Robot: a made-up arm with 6 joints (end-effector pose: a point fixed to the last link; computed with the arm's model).
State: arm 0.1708 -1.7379 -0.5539 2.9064 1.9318 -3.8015
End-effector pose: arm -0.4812 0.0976 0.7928 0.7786 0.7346 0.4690
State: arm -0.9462 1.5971 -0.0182 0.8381 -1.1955 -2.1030
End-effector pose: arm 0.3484 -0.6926 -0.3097 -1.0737 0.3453 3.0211
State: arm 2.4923 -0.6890 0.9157 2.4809 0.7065 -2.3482
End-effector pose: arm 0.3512 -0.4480 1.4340 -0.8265 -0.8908 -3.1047
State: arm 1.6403 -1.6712 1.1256 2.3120 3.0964 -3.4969
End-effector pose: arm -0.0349 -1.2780 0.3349 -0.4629 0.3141 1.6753
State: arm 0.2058 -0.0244 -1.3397 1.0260 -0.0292 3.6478
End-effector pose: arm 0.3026 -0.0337 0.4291 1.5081 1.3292 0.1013
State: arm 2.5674 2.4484 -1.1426 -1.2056 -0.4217 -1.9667
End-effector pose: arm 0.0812 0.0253 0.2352 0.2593 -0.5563 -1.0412
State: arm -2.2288 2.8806 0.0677 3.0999 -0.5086 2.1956
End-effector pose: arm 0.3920 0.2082 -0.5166 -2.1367 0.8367 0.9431
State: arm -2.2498 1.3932 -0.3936 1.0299 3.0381 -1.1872
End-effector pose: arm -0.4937 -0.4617 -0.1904 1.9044 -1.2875 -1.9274
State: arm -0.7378 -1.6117 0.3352 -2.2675 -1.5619 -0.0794
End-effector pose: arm -0.4757 0.5911 0.9131 -0.2141 0.2294 1.4969
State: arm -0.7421 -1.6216 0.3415 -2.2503 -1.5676 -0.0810
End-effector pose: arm -0.4806 0.5967 0.9058 -0.2301 0.2396 1.4709
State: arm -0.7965 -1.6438 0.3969 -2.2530 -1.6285 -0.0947
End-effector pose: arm -0.4799 0.6557 0.8814 -0.2878 0.3431 1.3787
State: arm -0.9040 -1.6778 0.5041 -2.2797 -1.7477 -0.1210
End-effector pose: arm -0.4561 0.7722 0.8303 -0.4107 0.5373 1.1828
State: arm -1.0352 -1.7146 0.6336 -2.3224 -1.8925 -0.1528
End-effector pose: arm -0.3938 0.9083 0.7557 -0.6208 0.7474 0.8688
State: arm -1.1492 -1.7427 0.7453 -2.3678 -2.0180 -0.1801
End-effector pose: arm -0.3115 1.0144 0.6814 -0.8913 0.8866 0.4989
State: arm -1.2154 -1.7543 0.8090 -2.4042 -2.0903 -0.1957
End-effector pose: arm -0.2518 1.0678 0.6380 -1.0872 0.9432 0.2453
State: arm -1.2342 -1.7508 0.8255 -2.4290 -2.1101 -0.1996
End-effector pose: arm -0.2315 1.0808 0.6316 -1.1374 0.9673 0.1847
